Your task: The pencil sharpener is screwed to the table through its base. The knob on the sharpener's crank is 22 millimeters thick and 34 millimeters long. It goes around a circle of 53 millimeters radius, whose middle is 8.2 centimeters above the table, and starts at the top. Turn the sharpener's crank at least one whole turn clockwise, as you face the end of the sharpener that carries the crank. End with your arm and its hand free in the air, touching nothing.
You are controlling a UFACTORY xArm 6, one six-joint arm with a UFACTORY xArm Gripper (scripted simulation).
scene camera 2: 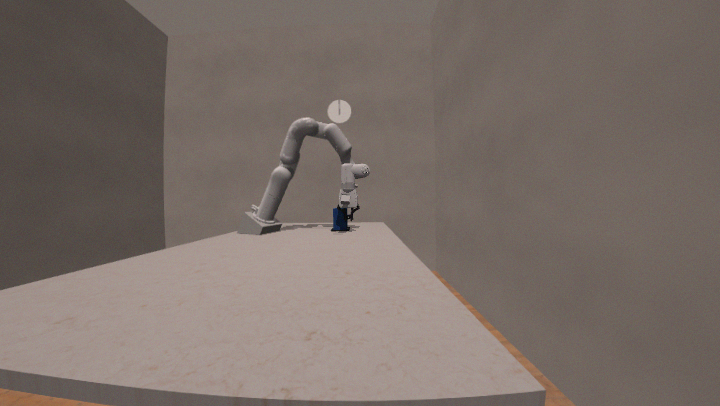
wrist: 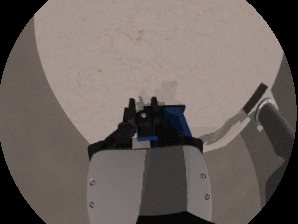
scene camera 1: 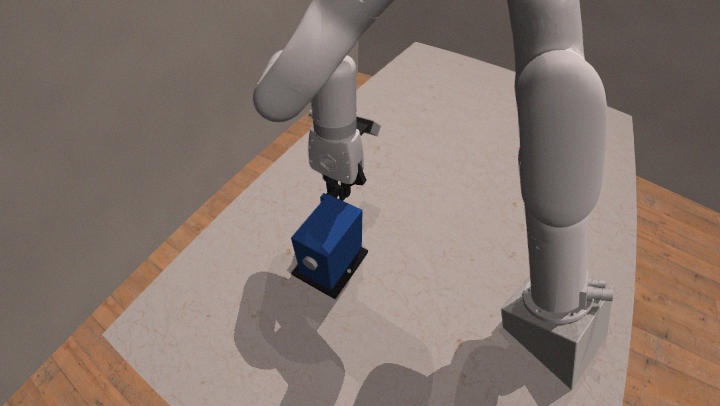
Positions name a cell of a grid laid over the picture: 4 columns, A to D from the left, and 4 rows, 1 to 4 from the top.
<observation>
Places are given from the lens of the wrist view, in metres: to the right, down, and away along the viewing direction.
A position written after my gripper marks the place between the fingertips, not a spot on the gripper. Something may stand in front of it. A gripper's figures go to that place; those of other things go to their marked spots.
my gripper (wrist: B2): -0.01, -0.01, 0.14
blue pencil sharpener (wrist: C3): 0.06, 0.00, 0.21
</observation>
